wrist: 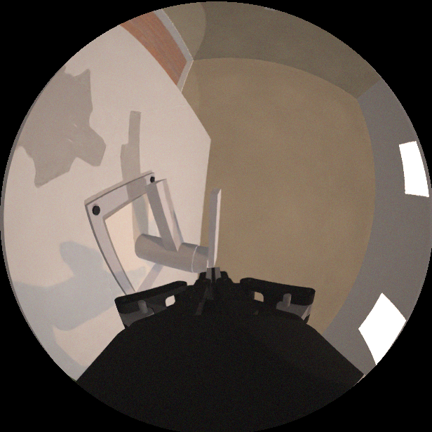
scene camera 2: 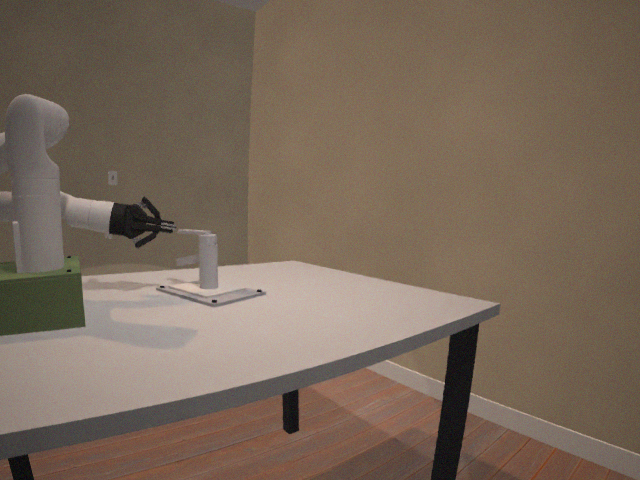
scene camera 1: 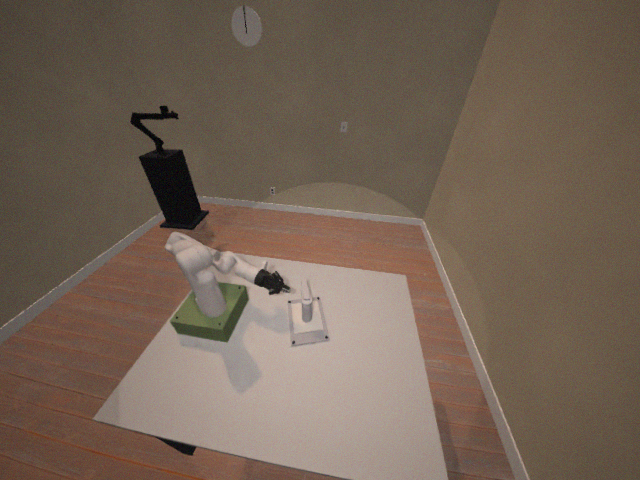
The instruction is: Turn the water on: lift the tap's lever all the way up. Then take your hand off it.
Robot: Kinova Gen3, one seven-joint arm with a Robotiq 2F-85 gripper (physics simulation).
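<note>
The tap's pale grey column stands upright on a framed base plate. Its lever is a thin bar on top of the column, nearly level in the second scene view, its free end slightly higher. The spout sticks out from the column below the lever, to the same side. My gripper is shut and empty. Its fingertips are at lever height, very close to the lever; whether they touch it I cannot tell.
The arm stands on a green block on the white table. A black pedestal with a small black arm stands on the floor beyond the table. Walls rise behind.
</note>
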